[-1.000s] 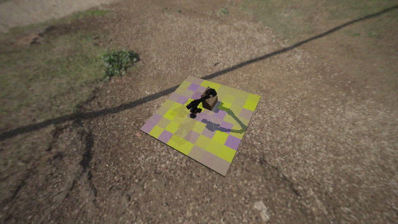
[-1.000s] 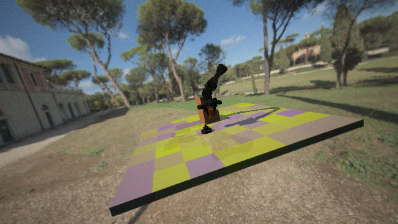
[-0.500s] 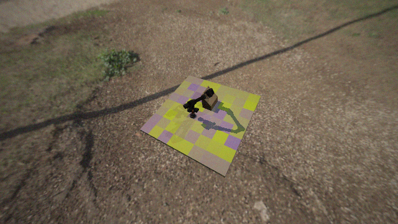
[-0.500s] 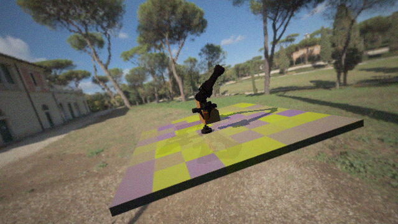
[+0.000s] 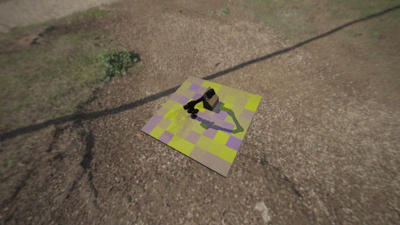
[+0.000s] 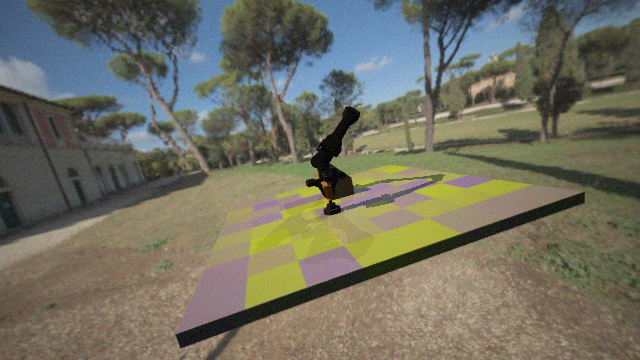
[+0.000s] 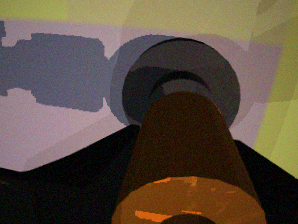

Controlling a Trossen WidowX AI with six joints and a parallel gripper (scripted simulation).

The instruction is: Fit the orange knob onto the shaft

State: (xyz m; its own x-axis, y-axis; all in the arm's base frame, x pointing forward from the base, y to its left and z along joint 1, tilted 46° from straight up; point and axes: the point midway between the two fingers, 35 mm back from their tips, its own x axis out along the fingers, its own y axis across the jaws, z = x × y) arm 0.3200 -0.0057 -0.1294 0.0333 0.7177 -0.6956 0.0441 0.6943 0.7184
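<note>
The pedestal is 5 cm below my gripper tip. From my gripper tip the other things lie so: orange knob: 2 cm above.
</note>
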